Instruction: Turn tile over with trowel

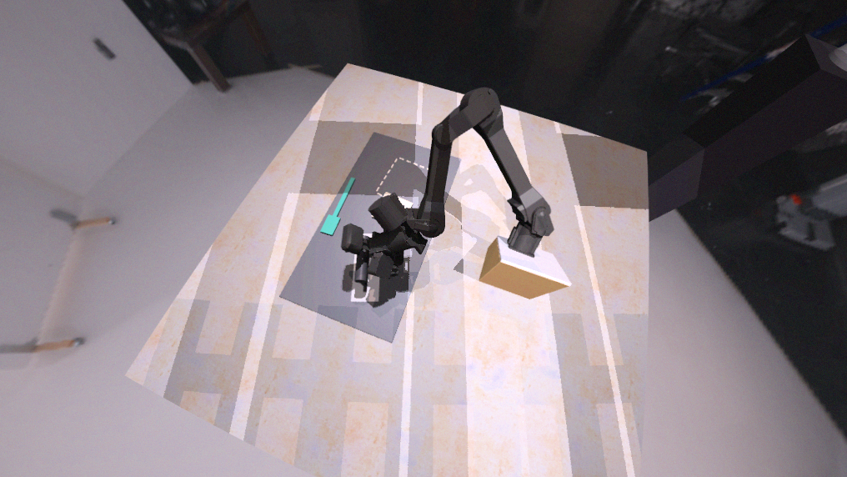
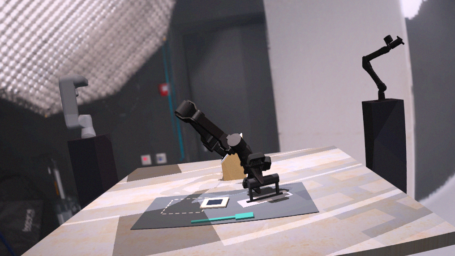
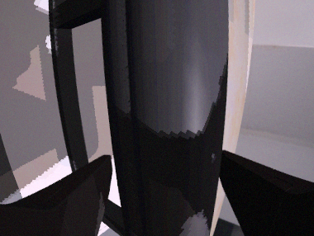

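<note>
My gripper tip is now 14 cm to the left of the dark mat and 7 cm above it. The rest, counted from my gripper tip: teal trowel (14 cm ahead, 11 cm to the right, 5 cm below); then tan square tile (18 cm to the right, 5 cm below, 2 cm behind).
</note>
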